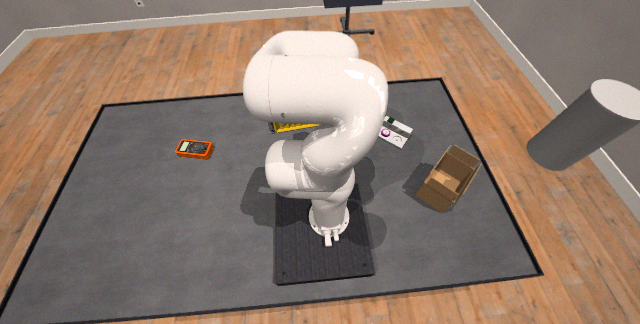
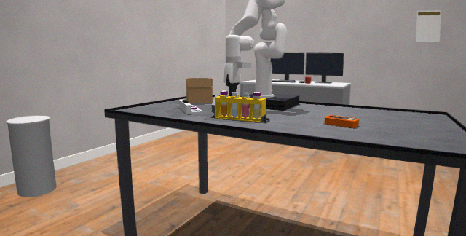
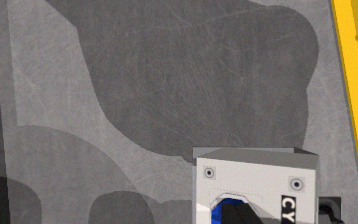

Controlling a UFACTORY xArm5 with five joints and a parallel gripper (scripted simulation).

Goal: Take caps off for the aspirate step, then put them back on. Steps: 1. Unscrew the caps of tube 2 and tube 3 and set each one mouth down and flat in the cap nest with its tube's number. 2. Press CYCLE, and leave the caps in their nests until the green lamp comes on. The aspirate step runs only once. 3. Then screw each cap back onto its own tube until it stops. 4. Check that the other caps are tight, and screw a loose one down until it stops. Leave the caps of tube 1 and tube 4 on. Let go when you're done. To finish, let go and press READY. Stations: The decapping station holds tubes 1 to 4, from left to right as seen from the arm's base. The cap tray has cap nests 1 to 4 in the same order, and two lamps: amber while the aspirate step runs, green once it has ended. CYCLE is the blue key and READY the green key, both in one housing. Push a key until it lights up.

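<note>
Now: hand 3 cm above the blue cycle key. Also, from my hand: green ready key (4 cm to the right, 3 cm below); grey key housing (4 cm below, 2 cm to the right, 2 cm ahead).
</note>
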